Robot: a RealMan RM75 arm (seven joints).
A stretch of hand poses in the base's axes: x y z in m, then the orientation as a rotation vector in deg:
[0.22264, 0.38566, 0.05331, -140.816, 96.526, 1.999]
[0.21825, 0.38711, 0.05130, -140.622, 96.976, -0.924]
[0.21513, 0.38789, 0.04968, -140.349, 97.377, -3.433]
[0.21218, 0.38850, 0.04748, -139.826, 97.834, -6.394]
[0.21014, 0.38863, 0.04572, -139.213, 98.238, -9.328]
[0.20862, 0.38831, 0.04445, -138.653, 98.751, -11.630]
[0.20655, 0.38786, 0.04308, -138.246, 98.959, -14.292]
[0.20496, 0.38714, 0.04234, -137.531, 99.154, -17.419]
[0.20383, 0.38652, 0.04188, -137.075, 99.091, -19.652]
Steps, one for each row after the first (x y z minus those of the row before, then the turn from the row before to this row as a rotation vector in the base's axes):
[-0.00439, 0.00145, -0.00201, -1.162, -1.535, -0.477]
[-0.00312, 0.00078, -0.00162, -0.961, -1.337, -0.458]
[-0.00295, 0.00061, -0.00220, -1.027, -1.649, -0.605]
[-0.00204, 0.00013, -0.00176, -0.975, -1.669, -0.608]
[-0.00152, -0.00032, -0.00127, -0.821, -1.255, -0.619]
[-0.00207, -0.00045, -0.00137, -0.990, -1.455, -0.415]
[-0.00159, -0.00072, -0.00074, -1.028, -1.817, -0.540]
[-0.00113, -0.00062, -0.00046, -0.724, -1.327, -0.253]

